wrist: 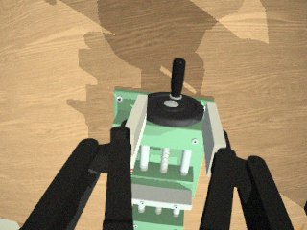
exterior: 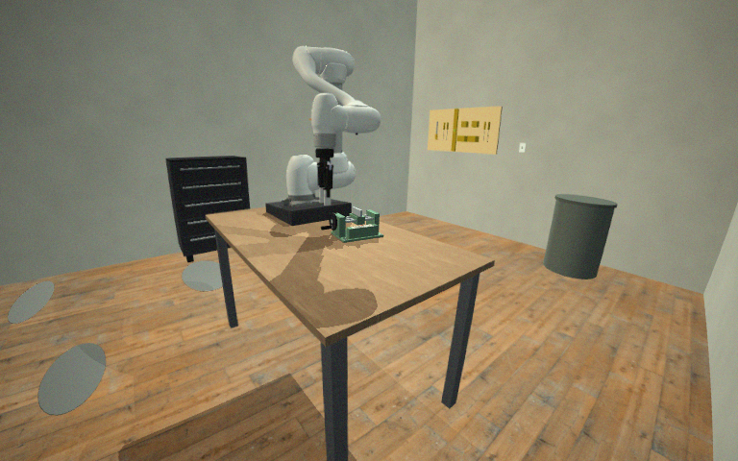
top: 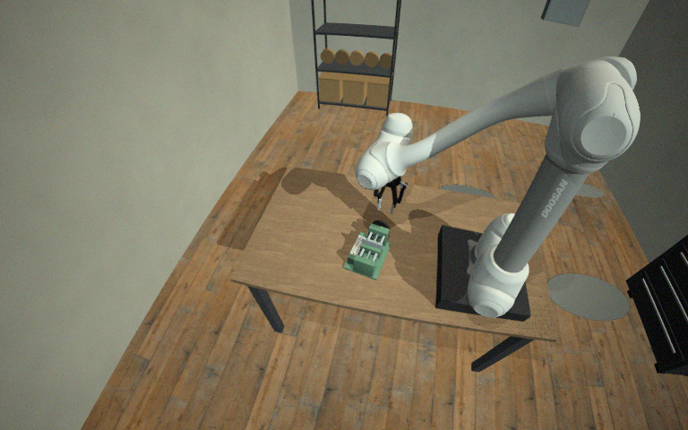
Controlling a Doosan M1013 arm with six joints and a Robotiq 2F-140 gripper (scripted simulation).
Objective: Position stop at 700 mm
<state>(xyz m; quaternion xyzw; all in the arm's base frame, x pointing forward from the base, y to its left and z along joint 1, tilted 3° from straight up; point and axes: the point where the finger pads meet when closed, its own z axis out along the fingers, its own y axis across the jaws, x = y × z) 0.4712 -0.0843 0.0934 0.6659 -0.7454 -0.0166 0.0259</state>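
Now: the black crank handle 140 mm below my hand. Also, from my hand: green stop fixture (30 mm ahead, 150 mm to the left, 100 mm below).
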